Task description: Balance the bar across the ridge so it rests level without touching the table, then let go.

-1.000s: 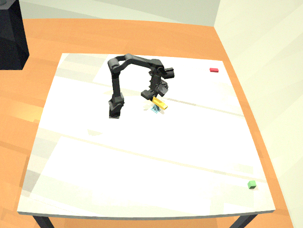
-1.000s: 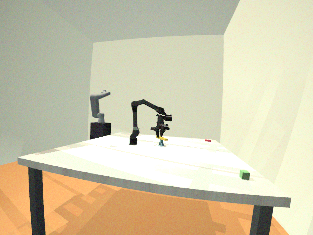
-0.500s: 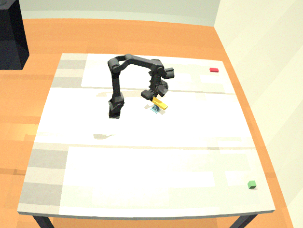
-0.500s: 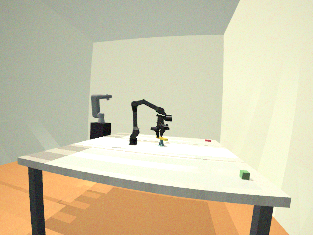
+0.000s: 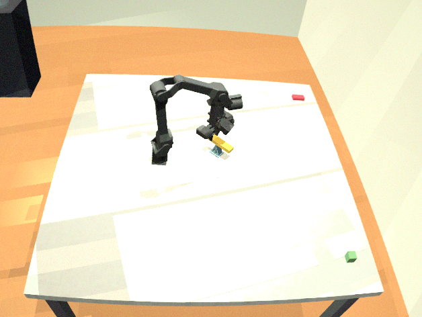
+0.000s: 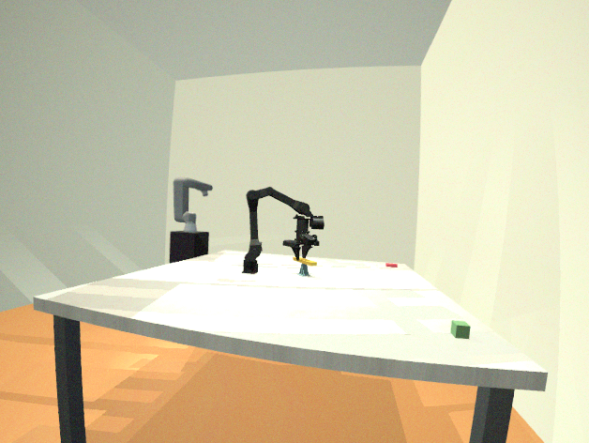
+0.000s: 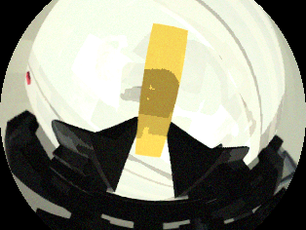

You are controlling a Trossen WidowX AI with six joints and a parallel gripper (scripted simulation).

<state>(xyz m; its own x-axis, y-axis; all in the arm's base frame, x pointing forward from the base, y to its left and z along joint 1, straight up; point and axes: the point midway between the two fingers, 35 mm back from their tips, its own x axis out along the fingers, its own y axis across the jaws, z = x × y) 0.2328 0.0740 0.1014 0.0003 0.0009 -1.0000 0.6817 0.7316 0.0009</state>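
Now: gripper tip 2 cm short of the yellow bar and 2 cm to the left of it. The rest, counted from my gripper tip: green cube (51 cm ahead, 57 cm to the right, 5 cm below); small red block (51 cm ahead, 43 cm to the left, 6 cm below).
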